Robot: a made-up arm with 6 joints.
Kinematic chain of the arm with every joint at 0, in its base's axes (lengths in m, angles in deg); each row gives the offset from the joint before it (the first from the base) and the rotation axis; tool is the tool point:
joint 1: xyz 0 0 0.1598 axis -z
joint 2: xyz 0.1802 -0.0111 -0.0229 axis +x
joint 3: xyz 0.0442 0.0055 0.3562 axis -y
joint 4: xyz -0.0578 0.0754 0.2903 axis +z
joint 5: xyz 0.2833 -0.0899 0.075 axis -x
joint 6: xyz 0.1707 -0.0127 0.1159 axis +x
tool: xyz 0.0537 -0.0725 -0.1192
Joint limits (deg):
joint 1: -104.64..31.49
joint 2: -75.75..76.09
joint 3: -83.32..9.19
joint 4: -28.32..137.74
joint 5: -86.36..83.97
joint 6: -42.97..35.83
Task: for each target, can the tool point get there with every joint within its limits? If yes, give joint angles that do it. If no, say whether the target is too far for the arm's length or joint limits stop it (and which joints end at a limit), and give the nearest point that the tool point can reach.
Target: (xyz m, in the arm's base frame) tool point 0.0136 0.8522 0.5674
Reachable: yes | joints -42.46 -19.12 -11.36 58.39 -37.43 18.86
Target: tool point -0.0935 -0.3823 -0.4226
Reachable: no: joint limits stop it (at a limit: joint 1, joint 3, joint 4, joint 6) | nearest point 0.3198 -0.4324 -0.1563 | short by 0.494 m
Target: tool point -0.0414 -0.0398 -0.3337
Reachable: no: joint limits stop it (at a limit: joint 1, joint 2, joint 3, joint 5, joint 6) | nearest point -0.2548 0.4362 -0.2781 | short by 0.525 m
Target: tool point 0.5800 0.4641 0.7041
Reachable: yes | joints 16.67 -2.48 -38.36 95.34 -52.19 11.98
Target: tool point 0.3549 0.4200 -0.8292
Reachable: no: joint limits stop it (at a limit: joint 2, joint 3, joint 6) | nearest point 0.4193 0.4962 -0.3880 | short by 0.452 m
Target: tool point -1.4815 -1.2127 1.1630
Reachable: no: too far | nearest point -0.5009 -0.6577 0.7940 | short by 1.186 m
